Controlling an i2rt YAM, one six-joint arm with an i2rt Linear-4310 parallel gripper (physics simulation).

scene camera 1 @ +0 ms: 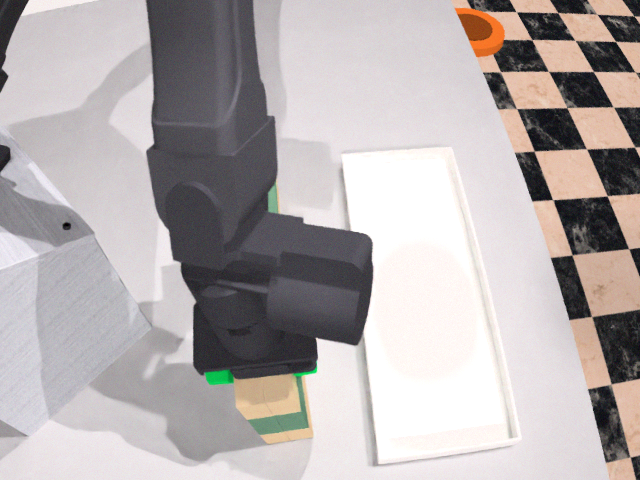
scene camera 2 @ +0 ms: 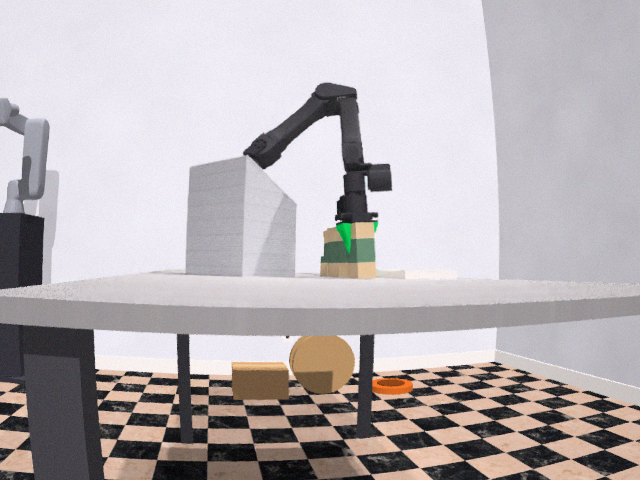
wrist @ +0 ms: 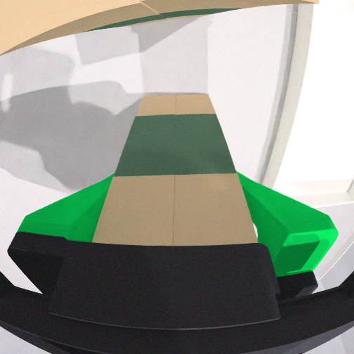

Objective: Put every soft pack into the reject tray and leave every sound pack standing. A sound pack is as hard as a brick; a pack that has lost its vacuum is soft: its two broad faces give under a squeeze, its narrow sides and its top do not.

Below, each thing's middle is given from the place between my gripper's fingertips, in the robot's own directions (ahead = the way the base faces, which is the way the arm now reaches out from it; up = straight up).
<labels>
I see the white reject tray [scene camera 1: 439, 385] 15 cm ahead of my hand, 14 cm to the left of it and 6 cm below it.
</labels>
